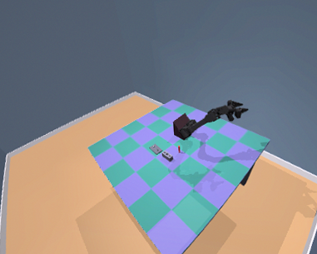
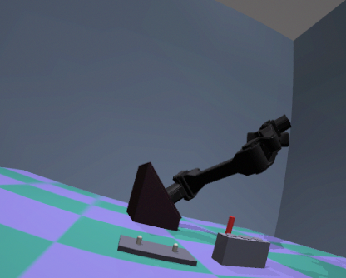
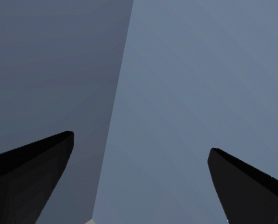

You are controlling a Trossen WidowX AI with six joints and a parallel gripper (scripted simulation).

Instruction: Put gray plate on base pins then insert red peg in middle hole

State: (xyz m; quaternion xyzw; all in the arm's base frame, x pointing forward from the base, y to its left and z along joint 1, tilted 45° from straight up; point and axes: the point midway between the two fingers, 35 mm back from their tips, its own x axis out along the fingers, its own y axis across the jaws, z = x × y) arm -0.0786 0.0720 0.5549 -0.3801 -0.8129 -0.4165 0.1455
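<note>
My gripper tip is 43 cm short of the gray plate, 42 cm to the left of it and 39 cm above it. Round my gripper tip: red peg 32 cm ahead, 38 cm to the right, 39 cm below; base 42 cm ahead, 58 cm to the right, 42 cm below.
</note>
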